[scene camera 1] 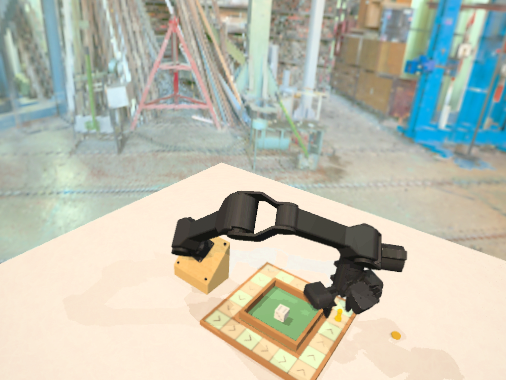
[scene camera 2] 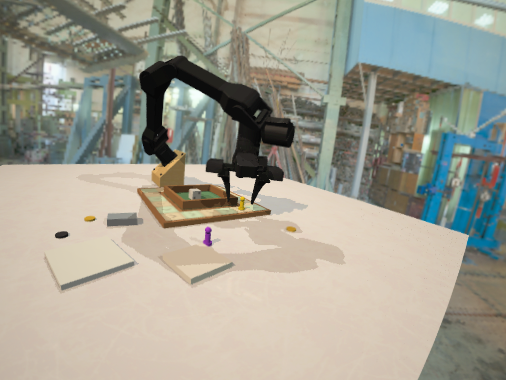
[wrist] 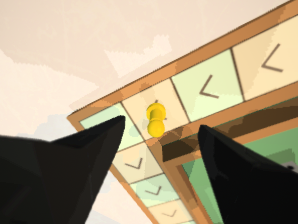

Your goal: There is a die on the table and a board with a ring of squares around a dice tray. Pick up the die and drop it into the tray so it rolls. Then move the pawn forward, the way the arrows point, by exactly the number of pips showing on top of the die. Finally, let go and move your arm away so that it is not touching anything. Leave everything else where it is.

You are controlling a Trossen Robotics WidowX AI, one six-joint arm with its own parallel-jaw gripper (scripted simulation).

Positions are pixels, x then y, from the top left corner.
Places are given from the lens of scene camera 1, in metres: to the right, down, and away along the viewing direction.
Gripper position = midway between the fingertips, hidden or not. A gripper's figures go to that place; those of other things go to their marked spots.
my gripper [scene camera 1: 336,313]: 0.20, 0.30, 0.83
green tray floor [scene camera 1: 301,313]: 0.12, 0.30, 0.85
